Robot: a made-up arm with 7 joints.
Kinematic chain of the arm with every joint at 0, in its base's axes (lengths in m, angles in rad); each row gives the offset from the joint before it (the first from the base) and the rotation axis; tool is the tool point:
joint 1: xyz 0 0 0.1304 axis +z
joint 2: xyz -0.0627 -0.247 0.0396 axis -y
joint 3: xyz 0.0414 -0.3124 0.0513 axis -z
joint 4: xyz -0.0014 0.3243 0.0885 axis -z
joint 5: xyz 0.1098 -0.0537 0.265 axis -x
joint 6: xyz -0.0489 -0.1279 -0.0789 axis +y
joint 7: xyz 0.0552 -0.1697 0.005 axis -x
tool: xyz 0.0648 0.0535 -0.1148
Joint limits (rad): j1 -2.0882..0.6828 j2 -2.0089..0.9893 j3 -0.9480..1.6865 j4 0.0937..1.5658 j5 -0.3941..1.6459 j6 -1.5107..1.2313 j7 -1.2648..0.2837
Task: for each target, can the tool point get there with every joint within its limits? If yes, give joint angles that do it. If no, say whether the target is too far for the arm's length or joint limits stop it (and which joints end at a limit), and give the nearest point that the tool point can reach.
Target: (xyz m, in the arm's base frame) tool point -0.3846 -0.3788 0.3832
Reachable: yes | joints -0.0125 0.6731 0.8017 0.7225 0.6592 1.0116 -0.0230
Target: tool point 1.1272 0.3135 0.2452
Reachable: no: joint limits stop it (at a limit: joint 1, joint 4, joint 5, joint 6, joint 7) | nearest point 0.8797 0.0794 0.2227 | short by 0.341 m
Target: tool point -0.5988 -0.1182 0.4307
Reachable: yes | joints -1.4430 -0.7070 -0.6156 1.1290 -0.1258 -0.3694 -0.3535
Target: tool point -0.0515 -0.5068 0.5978
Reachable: yes | joints 0.1688 0.2276 -0.3120 0.4485 0.0012 -1.2070 -0.9851
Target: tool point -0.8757 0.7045 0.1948
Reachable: no: joint limits stop it (at a limit: joint 2, joint 3, joint 4, joint 7) | nearest point -0.8223 0.6616 0.1989 | short by 0.069 m
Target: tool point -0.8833 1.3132 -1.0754
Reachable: no: too far | nearest point -0.5136 0.7636 -0.0392 | short by 1.230 m
